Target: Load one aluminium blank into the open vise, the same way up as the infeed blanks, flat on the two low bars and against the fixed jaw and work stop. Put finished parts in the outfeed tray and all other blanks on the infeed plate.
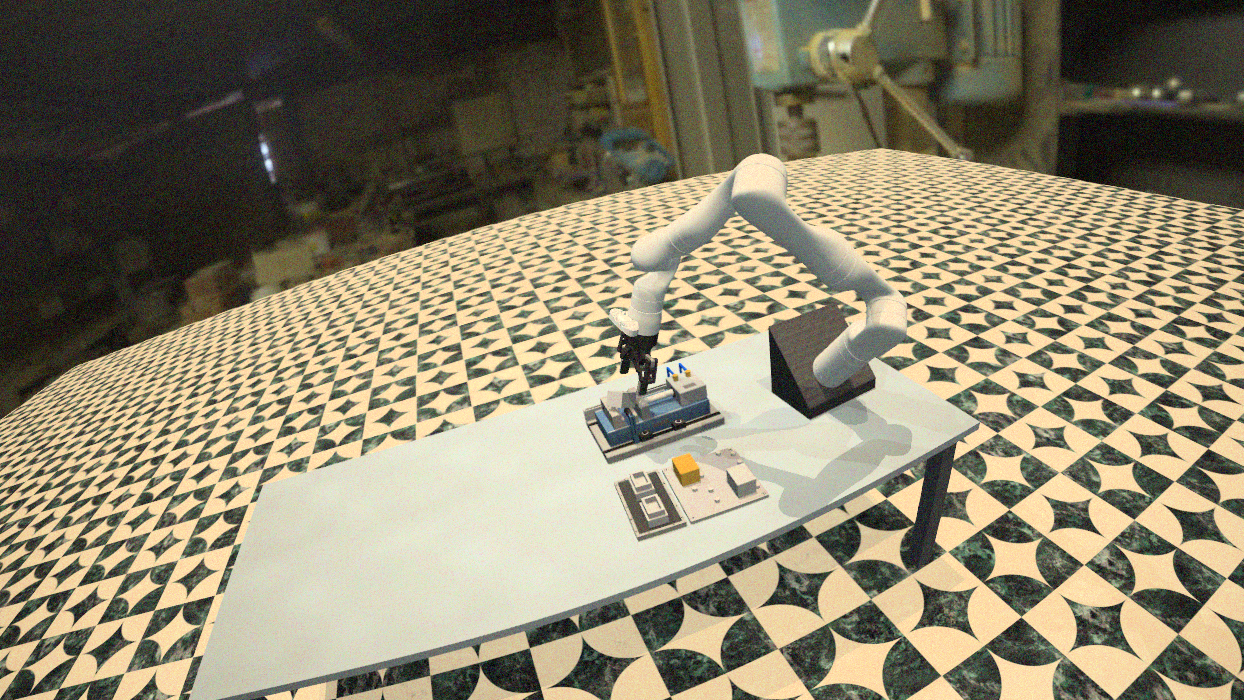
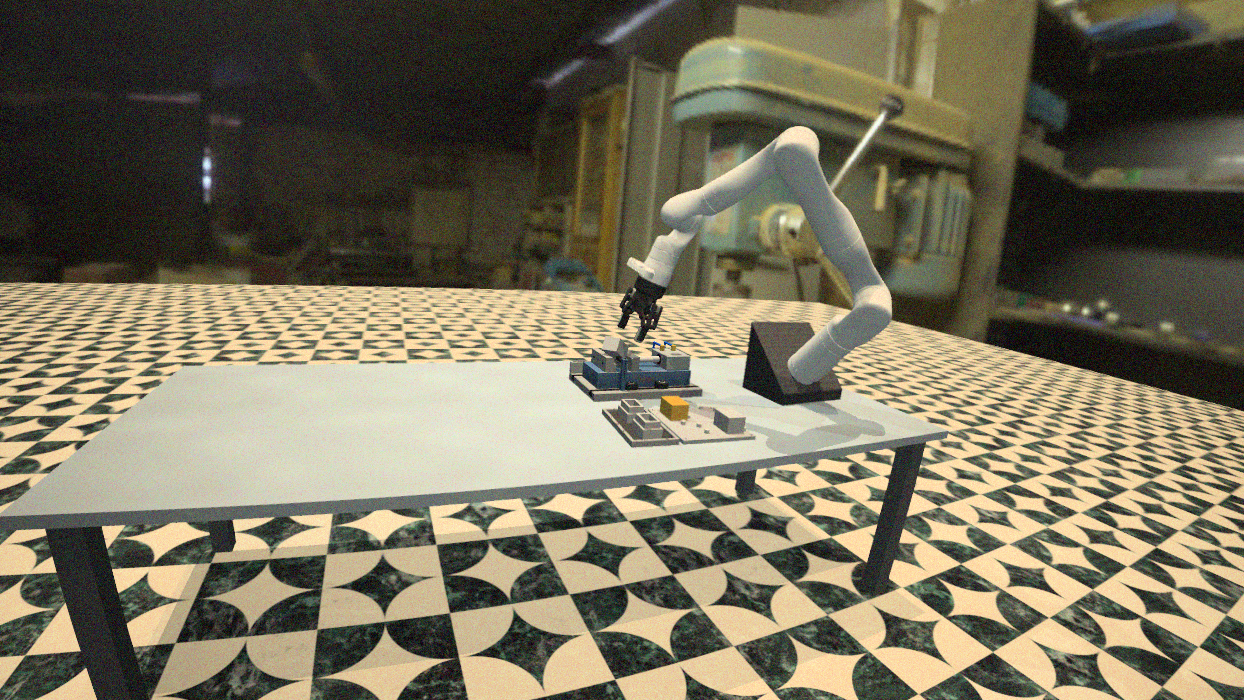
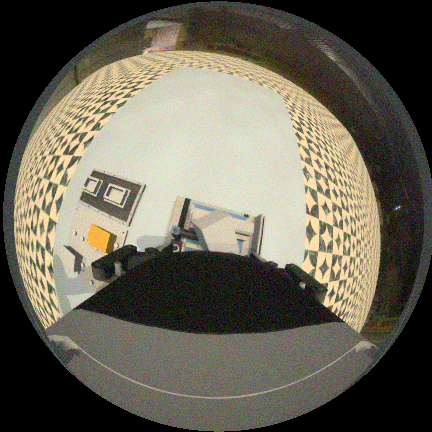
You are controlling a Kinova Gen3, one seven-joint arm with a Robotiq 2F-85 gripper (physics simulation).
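Places are measured from the arm's base along level axes (x ahead, y left, z up), in centimetres.
Where they show: gripper, fingertip midpoint: (image 1: 631,383) (image 2: 628,334); arm's base, origin of the base link: (image 1: 828,370) (image 2: 801,370).
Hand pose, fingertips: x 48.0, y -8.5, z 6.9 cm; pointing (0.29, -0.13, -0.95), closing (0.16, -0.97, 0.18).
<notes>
Things, the pixels of their top centre, and the offset from my fingertips. "spot": a spot on its surface instead. Level surfaces: height alone.
- vise, middle of its top: (image 3: 215,286) (image 1: 648,391) (image 2: 638,350) dx -4.1, dy -3.0, dz -4.8 cm
- tilted grey block, middle of its top: (image 3: 222,234) (image 1: 619,387) (image 2: 616,335) dx +2.9, dy -0.7, dz -0.5 cm
- infeed plate, middle of its top: (image 1: 713,481) (image 2: 699,421) (image 3: 87,249) dx -9.0, dy +25.3, dz -13.9 cm
- grey blank, middle of its top: (image 1: 741,473) (image 2: 730,412) (image 3: 67,257) dx -13.5, dy +29.8, dz -10.3 cm
- orange block, middle of its top: (image 1: 685,463) (image 3: 96,237) (image 2: 675,400) dx -4.5, dy +20.9, dz -10.3 cm
- dark outfeed tray, surface spot: (image 1: 629,507) spot: dx +9.5, dy +25.0, dz -14.1 cm
- pale table, its level: dz -14.7 cm
My gripper (image 1: 634,381) (image 2: 632,331) (image 3: 210,257) is open and empty, pointing down above the vise (image 1: 665,414) (image 2: 639,377) (image 3: 173,220), which has a blue body and grey jaws. A tilted grey block (image 1: 618,401) (image 2: 614,346) shows on the vise's left part; how it rests is unclear. The infeed plate (image 1: 701,505) (image 2: 700,434) (image 3: 87,217) bears a grey blank (image 1: 742,479) (image 2: 729,420) (image 3: 75,259) and an orange block (image 1: 685,470) (image 2: 674,407) (image 3: 101,238). Two pocketed grey parts (image 1: 653,510) (image 1: 640,483) (image 3: 117,195) (image 3: 92,186) stand in the dark outfeed tray (image 1: 629,507) (image 3: 131,206).
The vise stands behind the plate and tray on the pale table (image 1: 391,539) (image 2: 304,435) (image 3: 200,130). The arm's dark wedge-shaped base (image 1: 804,370) (image 2: 774,365) is to the right of the vise. Small blue and yellow pieces (image 1: 676,371) stick up at the vise's right end.
</notes>
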